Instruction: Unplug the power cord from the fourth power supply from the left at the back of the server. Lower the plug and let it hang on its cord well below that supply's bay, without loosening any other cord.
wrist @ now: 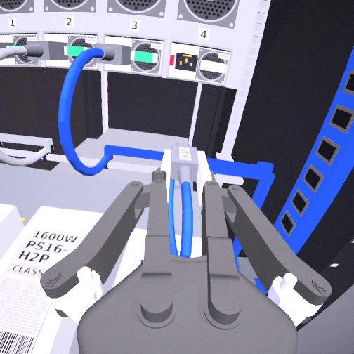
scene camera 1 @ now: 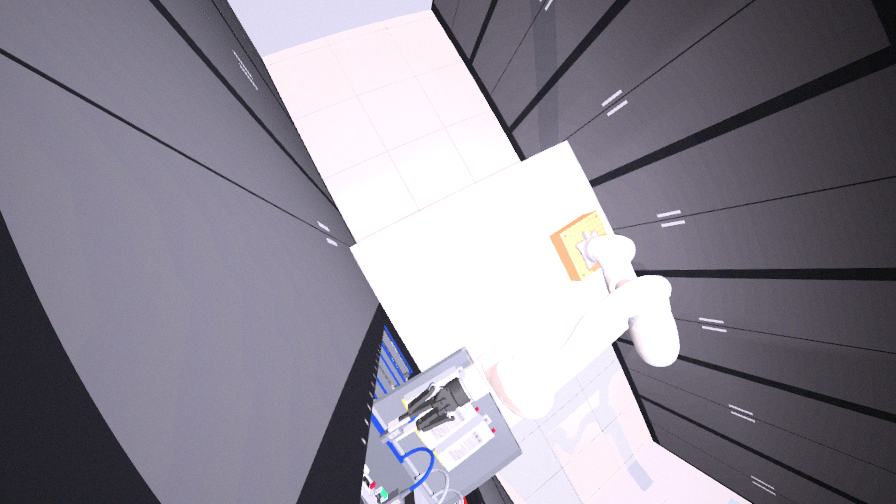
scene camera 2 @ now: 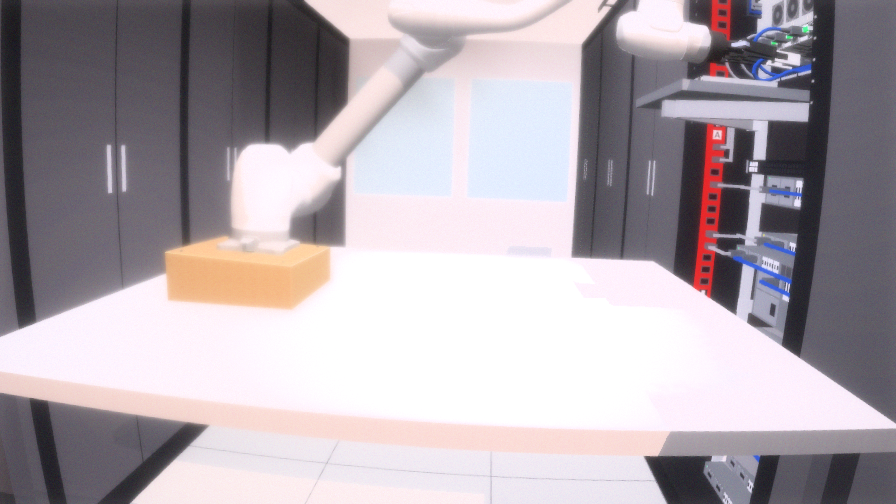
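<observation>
In the wrist view my gripper (wrist: 183, 161) (scene camera 1: 402, 430) is shut on the grey plug (wrist: 184, 156). Its blue cord (wrist: 186, 220) runs back between the fingers. The plug is below and in front of the fourth power supply (wrist: 213, 67) and apart from it. That supply's socket (wrist: 186, 62) is bare, with gold pins showing and a red mark at its left. On the third supply a grey plug (wrist: 115, 53) with a blue cord (wrist: 65, 115) is seated. On the second, a grey plug (wrist: 47, 51) with a grey cord is seated.
A blue cable-management bar (wrist: 240, 168) runs behind the held plug. A blue outlet strip (wrist: 315, 165) stands at the right. Below is a grey shelf (scene camera 1: 501, 460) (scene camera 2: 739, 92) bearing white power supply units (scene camera 1: 464, 446). A white table (scene camera 1: 451, 250) (scene camera 2: 438, 351) stands beside the rack.
</observation>
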